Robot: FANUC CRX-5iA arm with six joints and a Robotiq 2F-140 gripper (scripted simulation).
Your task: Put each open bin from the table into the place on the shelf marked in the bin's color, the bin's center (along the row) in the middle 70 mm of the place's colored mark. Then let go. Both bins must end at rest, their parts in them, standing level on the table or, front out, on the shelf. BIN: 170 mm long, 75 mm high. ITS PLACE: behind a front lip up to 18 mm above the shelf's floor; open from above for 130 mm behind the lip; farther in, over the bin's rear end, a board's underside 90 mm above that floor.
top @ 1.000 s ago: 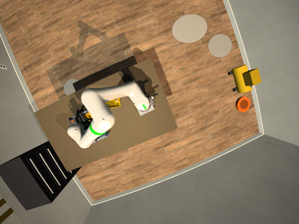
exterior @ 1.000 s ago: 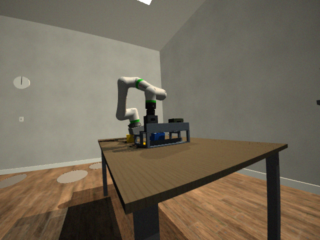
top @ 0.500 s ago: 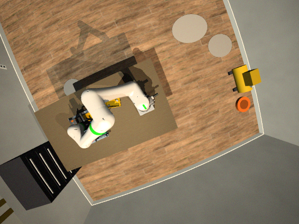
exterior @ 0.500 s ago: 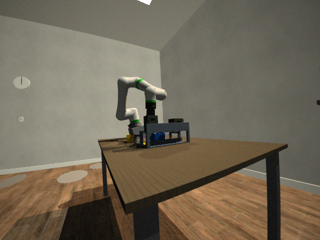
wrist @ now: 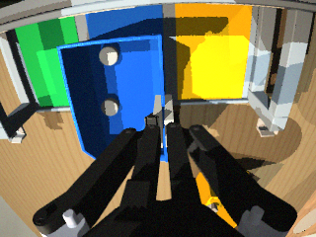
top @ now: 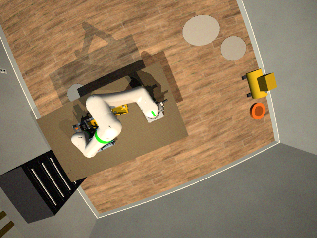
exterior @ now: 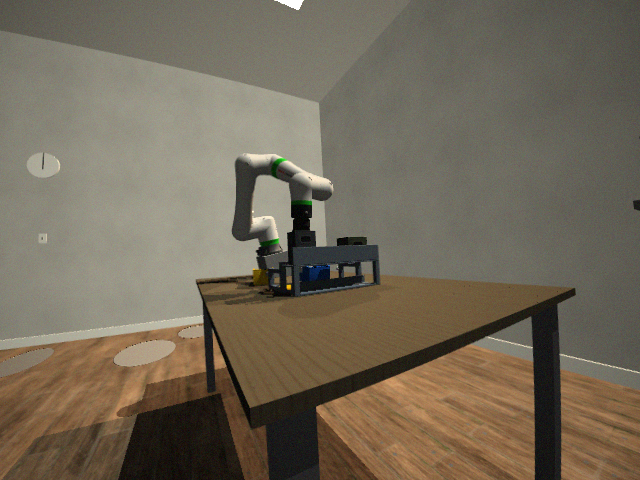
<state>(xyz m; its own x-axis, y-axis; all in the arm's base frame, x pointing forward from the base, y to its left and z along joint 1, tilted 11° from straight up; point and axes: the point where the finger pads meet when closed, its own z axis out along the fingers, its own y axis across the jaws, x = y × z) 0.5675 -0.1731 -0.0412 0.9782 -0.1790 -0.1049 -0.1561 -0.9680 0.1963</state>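
The blue bin lies 50 mm to the left of my hand and 40 mm below it. The rest, counted from my hand: blue mark 80 mm ahead, 30 mm to the left, 80 mm below; green mark 90 mm ahead, 140 mm to the left, 80 mm below; yellow mark 60 mm ahead, 80 mm to the right, 80 mm below.
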